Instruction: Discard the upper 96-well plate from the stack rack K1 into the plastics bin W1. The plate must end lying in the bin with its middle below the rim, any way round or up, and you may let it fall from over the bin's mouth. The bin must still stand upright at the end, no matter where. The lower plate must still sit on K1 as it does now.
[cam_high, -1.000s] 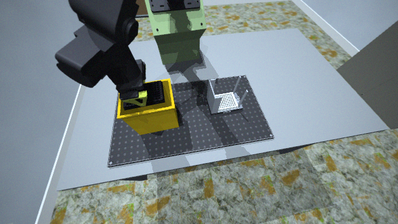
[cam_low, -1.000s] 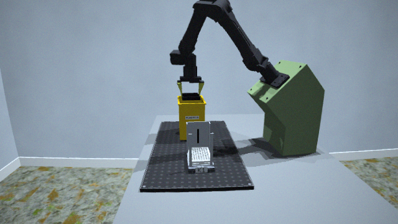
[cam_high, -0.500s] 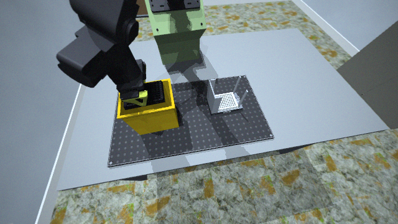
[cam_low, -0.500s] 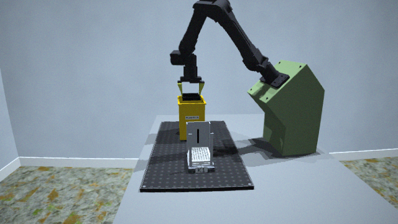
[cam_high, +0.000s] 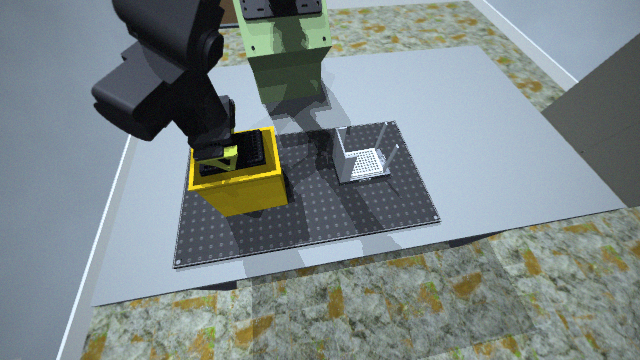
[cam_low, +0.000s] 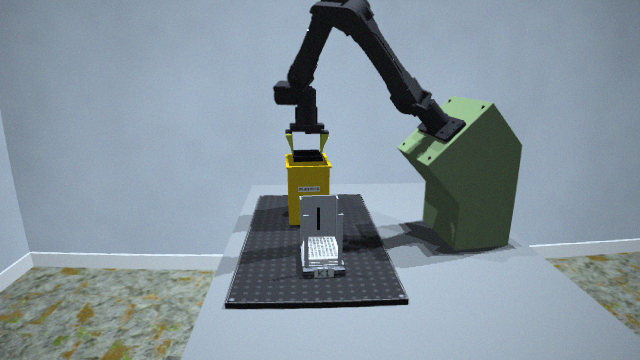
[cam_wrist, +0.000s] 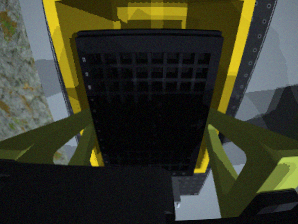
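Now: hand right at the black 96-well plate. The rest, counted from my hand: yellow plastics bin W1: 11 cm below; white 96-well plate: 32 cm to the left, 17 cm below.
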